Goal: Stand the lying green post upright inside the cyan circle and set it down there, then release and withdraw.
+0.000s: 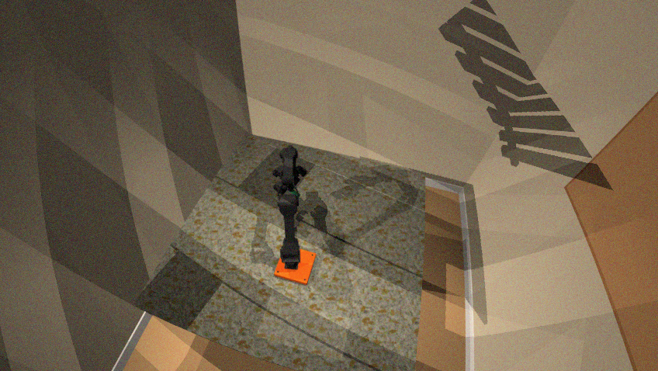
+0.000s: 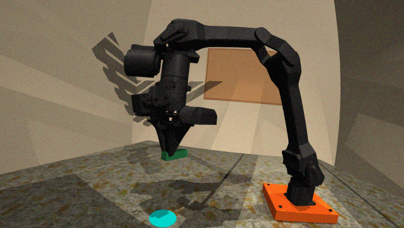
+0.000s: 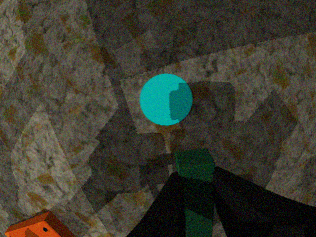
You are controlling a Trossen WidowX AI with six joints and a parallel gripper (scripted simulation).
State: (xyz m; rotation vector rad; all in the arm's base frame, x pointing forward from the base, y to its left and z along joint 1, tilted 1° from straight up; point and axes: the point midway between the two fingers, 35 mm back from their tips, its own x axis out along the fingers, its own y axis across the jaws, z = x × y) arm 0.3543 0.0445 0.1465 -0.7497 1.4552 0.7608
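Now: the cyan circle 10 mm to the left of my gripper tip and 140 mm below it. From my gripper tip the other things lie so: green post (10 mm behind, 20 mm to the right).
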